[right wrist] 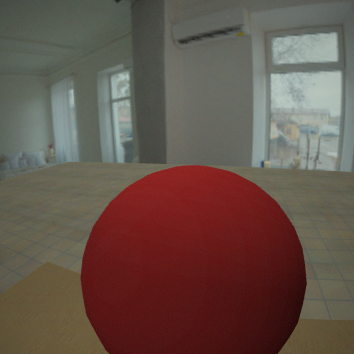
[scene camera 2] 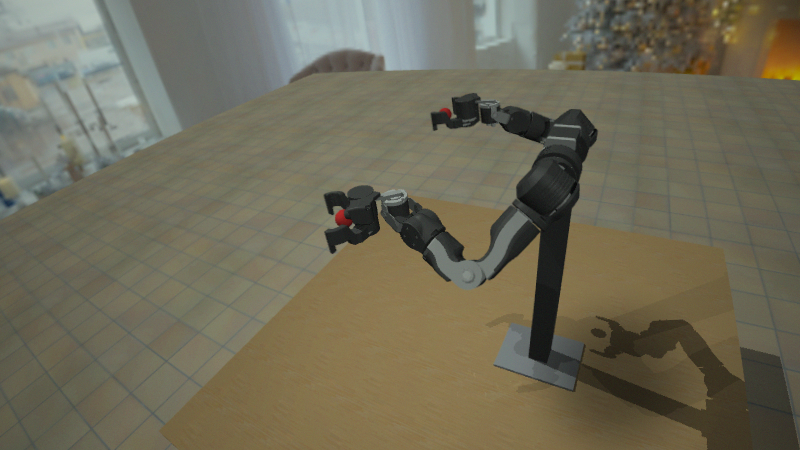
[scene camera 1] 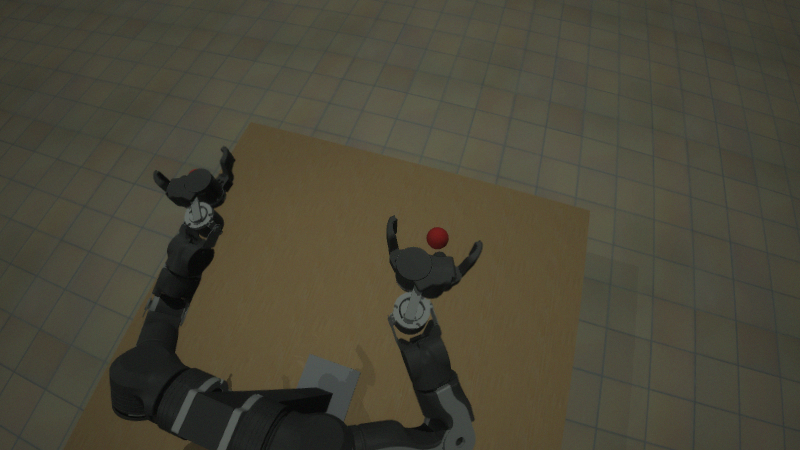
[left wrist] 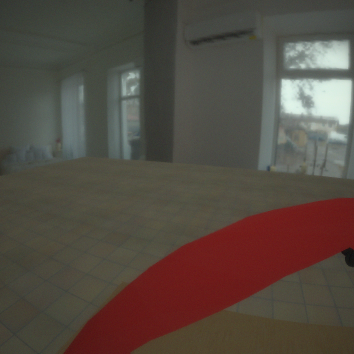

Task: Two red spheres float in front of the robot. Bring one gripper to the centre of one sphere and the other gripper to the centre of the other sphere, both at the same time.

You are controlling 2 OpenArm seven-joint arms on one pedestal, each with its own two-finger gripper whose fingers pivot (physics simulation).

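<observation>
One red sphere [scene camera 1: 192,171] [scene camera 2: 343,218] floats between the fingers of my left gripper [scene camera 1: 191,162] [scene camera 2: 331,230], close to its palm, which hides most of it in scene camera 1. In the left wrist view this sphere [left wrist: 215,270] is a curved red band, cut off and very close. The left gripper is open. The other red sphere [scene camera 1: 437,237] [scene camera 2: 445,112] floats between the spread fingers of my right gripper [scene camera 1: 435,231] [scene camera 2: 439,114], in front of the palm. It fills the lower middle of the right wrist view, where the sphere [right wrist: 194,270] is cut off at the bottom. The right gripper is open.
Both arms reach out above a wooden board [scene camera 1: 313,251] [scene camera 2: 391,363] on a tiled floor [scene camera 1: 671,167] [scene camera 2: 167,235]. The dark pedestal [scene camera 2: 551,279] stands on a grey base plate [scene camera 1: 345,386] [scene camera 2: 511,355]. A small dark piece shows at the right edge of the left wrist view.
</observation>
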